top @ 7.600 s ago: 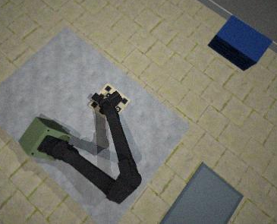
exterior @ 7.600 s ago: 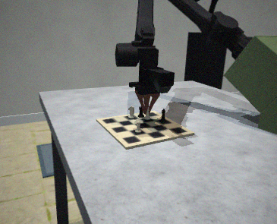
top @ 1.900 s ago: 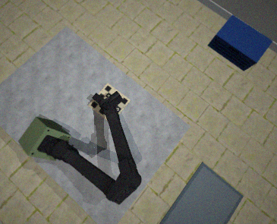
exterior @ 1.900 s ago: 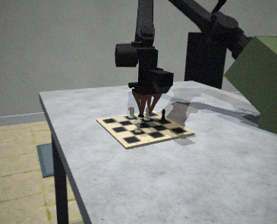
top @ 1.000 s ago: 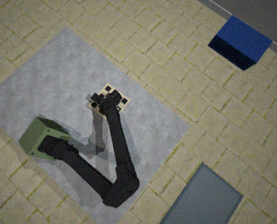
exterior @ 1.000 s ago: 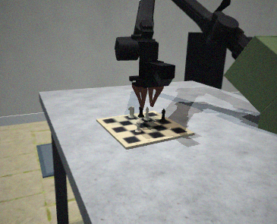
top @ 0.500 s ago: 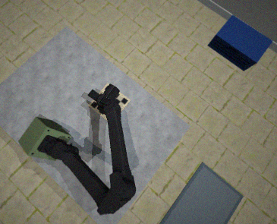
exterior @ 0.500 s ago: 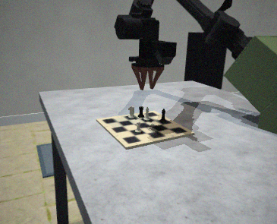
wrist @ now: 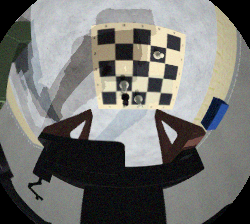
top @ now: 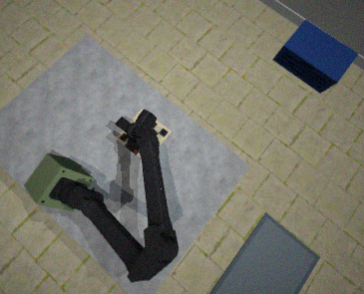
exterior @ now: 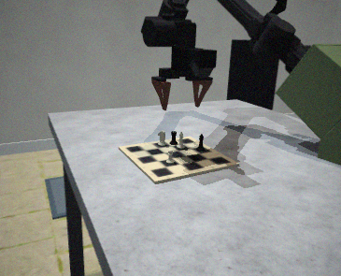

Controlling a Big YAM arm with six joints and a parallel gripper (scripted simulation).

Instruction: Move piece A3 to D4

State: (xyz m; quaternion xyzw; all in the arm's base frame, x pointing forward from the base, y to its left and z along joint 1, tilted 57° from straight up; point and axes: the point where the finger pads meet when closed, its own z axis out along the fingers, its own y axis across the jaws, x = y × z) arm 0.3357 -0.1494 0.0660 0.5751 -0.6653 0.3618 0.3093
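The chessboard lies 5 cm ahead of my hand, 4 cm to the left of it and 11 cm below it. From my hand the other things lie so: white pawn (9 cm ahead, 7 cm to the left, 10 cm below).
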